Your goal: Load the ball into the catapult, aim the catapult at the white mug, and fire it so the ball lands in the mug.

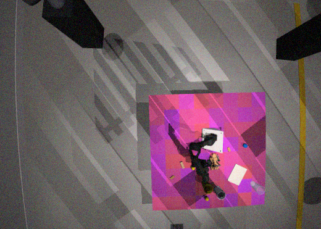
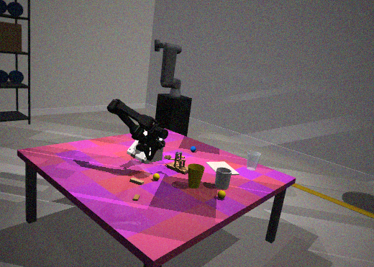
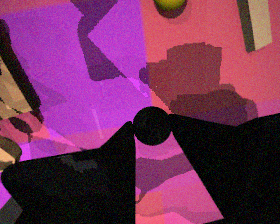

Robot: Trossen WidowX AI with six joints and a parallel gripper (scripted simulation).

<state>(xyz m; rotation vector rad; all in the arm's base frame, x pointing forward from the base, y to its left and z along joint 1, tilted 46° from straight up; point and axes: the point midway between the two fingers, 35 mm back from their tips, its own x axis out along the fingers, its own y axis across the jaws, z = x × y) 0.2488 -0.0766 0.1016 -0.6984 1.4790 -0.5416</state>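
Right now my gripper tip is 200 mm to the right of the wooden catapult, 30 mm above it and 20 mm short of it. From my gripper tip the other things lie so: yellow cup: 290 mm ahead, 110 mm to the left, 50 mm below; white mug: 370 mm ahead, 260 mm to the left, 50 mm below; black ball: 10 mm above.
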